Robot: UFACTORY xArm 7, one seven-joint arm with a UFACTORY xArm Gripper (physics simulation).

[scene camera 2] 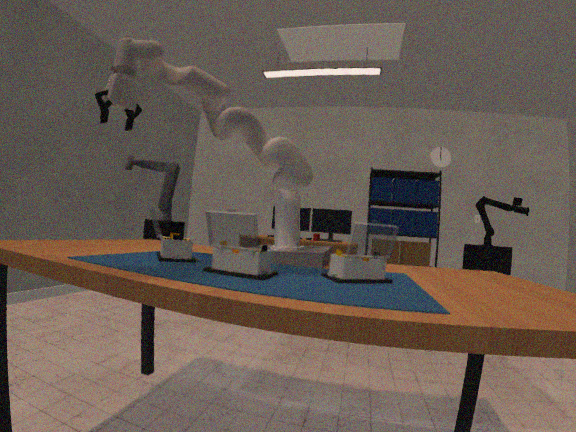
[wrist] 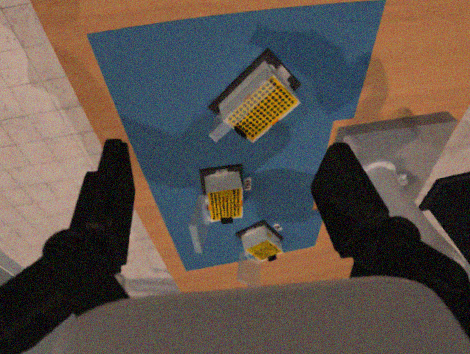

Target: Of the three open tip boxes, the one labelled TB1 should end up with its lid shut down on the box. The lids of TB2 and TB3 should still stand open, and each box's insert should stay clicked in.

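Where they show: gripper, fingertip midpoint: (scene camera 2: 116,126) (wrist: 230,165); arm's base, origin of the base link: (scene camera 2: 287,248) (wrist: 371,177).
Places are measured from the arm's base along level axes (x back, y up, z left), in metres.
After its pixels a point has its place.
Note:
My gripper (scene camera 2: 116,125) @(y 0.350, x -0.398, z -0.493 m) (wrist: 230,165) @(y 0.350, x -0.398, z -0.493 m) is open and empty, high above the mat at the left. Three tip boxes stand on dark bases with clear lids open. The left box (scene camera 2: 176,250) @(y -0.013, x -0.353, z -0.245 m) (wrist: 245,97) @(y 0.082, x -0.344, z -0.356 m) shows largest at the top in the wrist view, its lid (wrist: 219,131) @(y 0.100, x -0.390, z -0.317 m) seen edge-on. The middle box (scene camera 2: 240,261) @(y -0.009, x -0.443, z -0.010 m) (wrist: 223,180) @(y -0.013, x -0.394, z -0.082 m) has its lid (scene camera 2: 232,229) @(y 0.064, x -0.477, z -0.022 m) (wrist: 196,234) @(y 0.102, x -0.474, z -0.055 m) upright; its label (wrist: 248,183) @(y -0.042, x -0.330, z -0.022 m) looks like TB3. The right box (scene camera 2: 357,267) @(y -0.006, x -0.351, z 0.255 m) (wrist: 258,235) @(y -0.010, x -0.315, z 0.195 m) has its lid (scene camera 2: 377,241) @(y 0.061, x -0.367, z 0.297 m) (wrist: 249,271) @(y 0.055, x -0.363, z 0.297 m) standing. Yellow inserts sit in the boxes. The other labels cannot be read.
The boxes stand on a blue mat (scene camera 2: 300,289) @(y -0.043, x -0.504, z 0.144 m) (wrist: 150,75) @(y -0.043, x -0.489, z -0.354 m) on the wooden table (scene camera 2: 500,300) @(y -0.046, x -0.440, z 0.573 m) (wrist: 60,30) @(y -0.046, x -0.602, z -0.453 m). The arm's grey base block (scene camera 2: 305,257) @(y -0.015, x -0.112, z 0.089 m) (wrist: 352,134) @(y -0.015, x -0.085, z -0.154 m) is behind the mat. The raised lids stick up above the boxes.

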